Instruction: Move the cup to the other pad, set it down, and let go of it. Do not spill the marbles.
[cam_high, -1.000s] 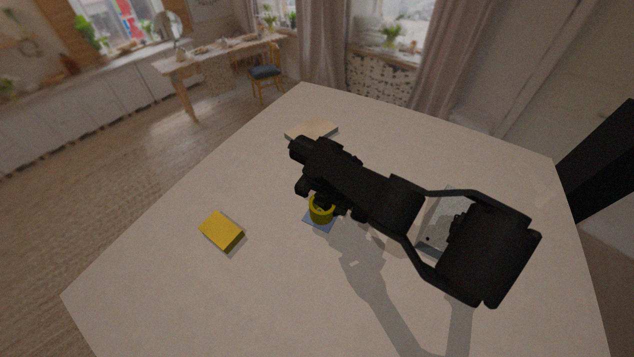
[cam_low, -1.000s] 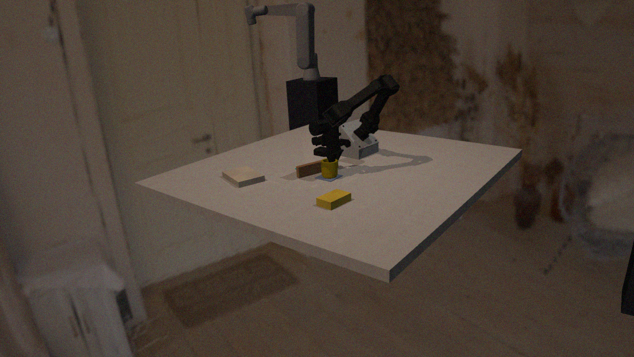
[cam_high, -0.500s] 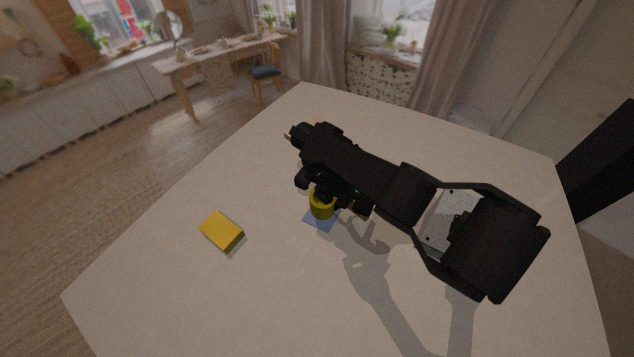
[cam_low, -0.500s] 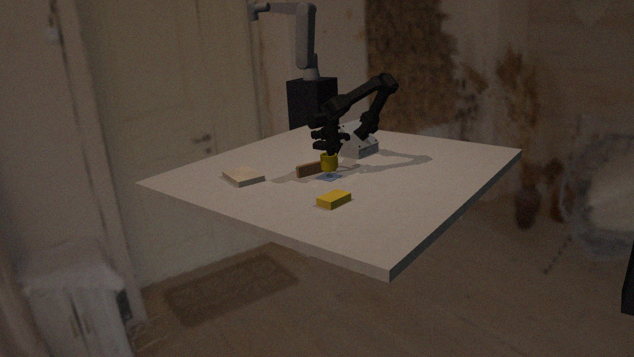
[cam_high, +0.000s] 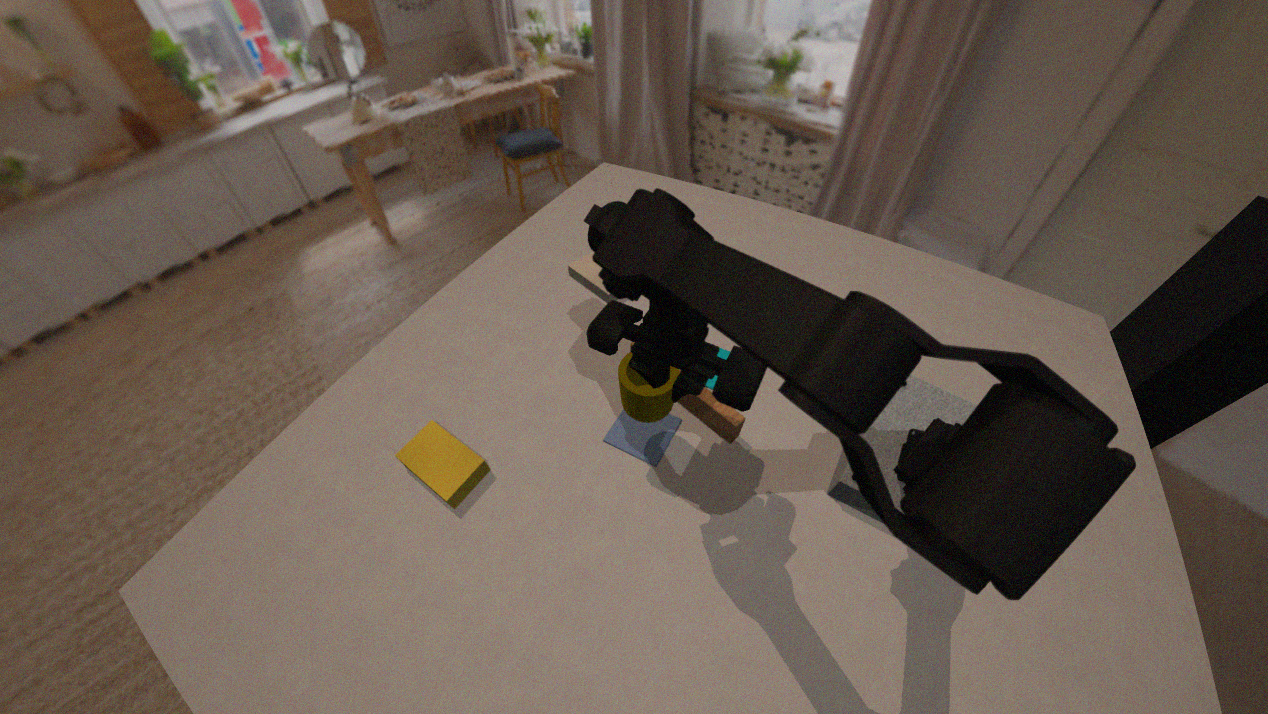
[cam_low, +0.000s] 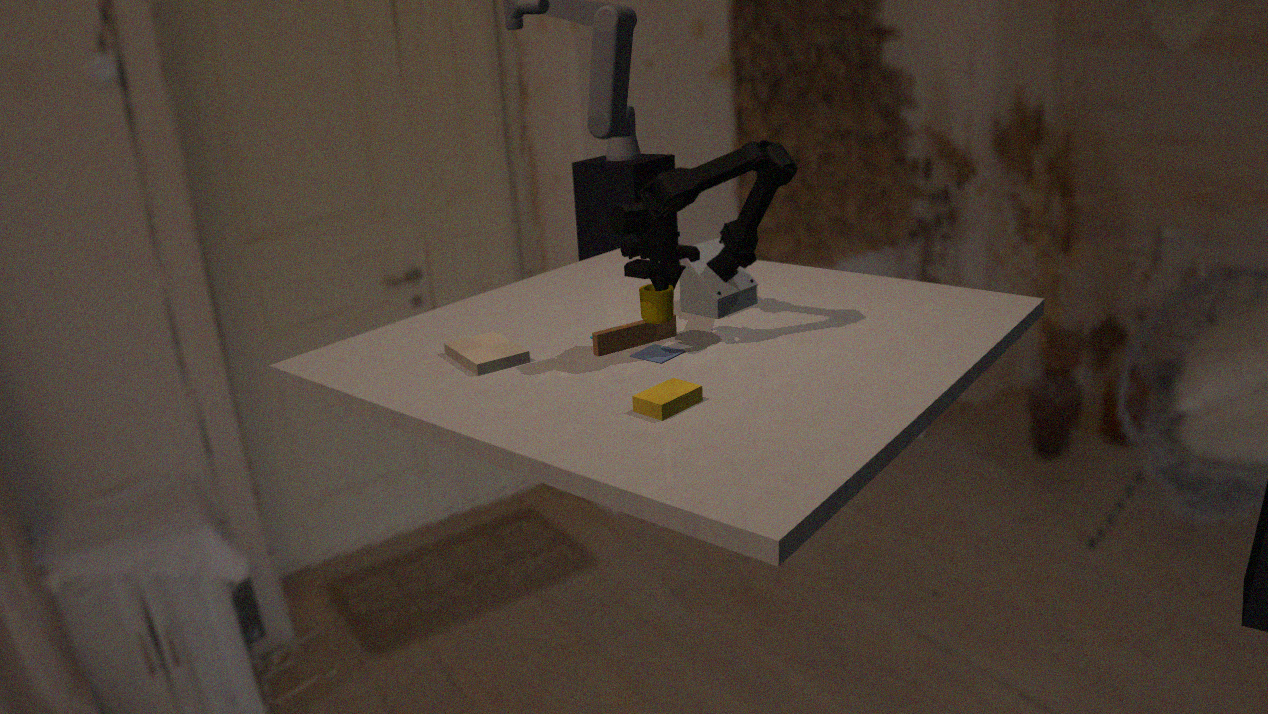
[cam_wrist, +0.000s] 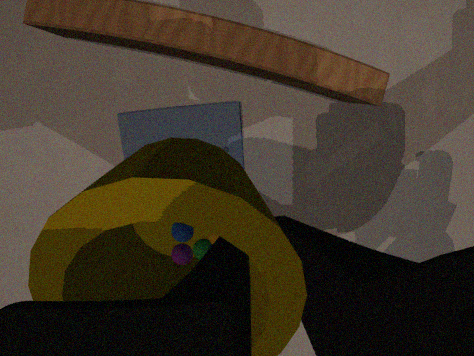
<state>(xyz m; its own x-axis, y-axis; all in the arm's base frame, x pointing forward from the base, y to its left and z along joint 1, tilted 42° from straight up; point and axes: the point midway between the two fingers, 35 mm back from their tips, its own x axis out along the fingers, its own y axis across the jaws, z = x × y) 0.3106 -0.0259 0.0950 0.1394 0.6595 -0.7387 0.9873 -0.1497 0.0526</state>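
Now: the yellow cup 20 mm ahead of my gripper tip. From my gripper tip the other things lie so: grey-blue pad (120 mm below, 30 mm ahead); wooden bar (90 mm below, 80 mm to the right).
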